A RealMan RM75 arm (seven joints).
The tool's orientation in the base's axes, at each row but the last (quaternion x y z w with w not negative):
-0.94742 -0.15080 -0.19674 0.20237
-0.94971 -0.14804 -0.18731 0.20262
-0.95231 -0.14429 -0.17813 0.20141
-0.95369 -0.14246 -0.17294 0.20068
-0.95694 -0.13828 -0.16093 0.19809
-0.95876 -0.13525 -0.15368 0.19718
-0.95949 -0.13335 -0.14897 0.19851
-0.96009 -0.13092 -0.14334 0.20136
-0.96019 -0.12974 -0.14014 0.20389
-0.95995 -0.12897 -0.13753 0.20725
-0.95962 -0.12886 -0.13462 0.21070
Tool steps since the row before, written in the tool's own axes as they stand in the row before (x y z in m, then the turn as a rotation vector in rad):
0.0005 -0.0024 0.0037 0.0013 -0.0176 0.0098
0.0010 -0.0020 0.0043 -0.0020 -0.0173 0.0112
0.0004 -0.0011 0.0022 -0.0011 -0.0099 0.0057
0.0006 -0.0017 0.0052 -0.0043 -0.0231 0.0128
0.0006 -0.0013 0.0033 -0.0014 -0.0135 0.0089
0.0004 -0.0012 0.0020 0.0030 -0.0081 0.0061
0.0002 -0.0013 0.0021 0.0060 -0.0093 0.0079
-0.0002 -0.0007 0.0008 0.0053 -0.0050 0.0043
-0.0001 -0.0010 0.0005 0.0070 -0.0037 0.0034
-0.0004 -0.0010 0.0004 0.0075 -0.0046 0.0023
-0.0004 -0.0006 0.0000 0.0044 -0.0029 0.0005
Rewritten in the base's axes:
0.0007 0.0038 -0.0021 -0.0022 0.0200 -0.0020
0.0014 0.0038 -0.0026 -0.0046 0.0196 -0.0046
0.0006 0.0020 -0.0014 -0.0028 0.0109 -0.0020
0.0014 0.0039 -0.0037 -0.0083 0.0250 -0.0050
0.0010 0.0027 -0.0022 -0.0035 0.0154 -0.0037
0.0005 0.0020 -0.0012 0.0016 0.0103 -0.0016
0.0003 0.0021 -0.0013 0.0044 0.0127 -0.0017
-0.0002 0.0009 -0.0005 0.0043 0.0073 -0.0003
-0.0003 0.0011 -0.0001 0.0061 0.0061 0.0006
-0.0006 0.0010 -0.0001 0.0060 0.0065 0.0020
-0.0006 0.0005 0.0001 0.0033 0.0036 0.0020

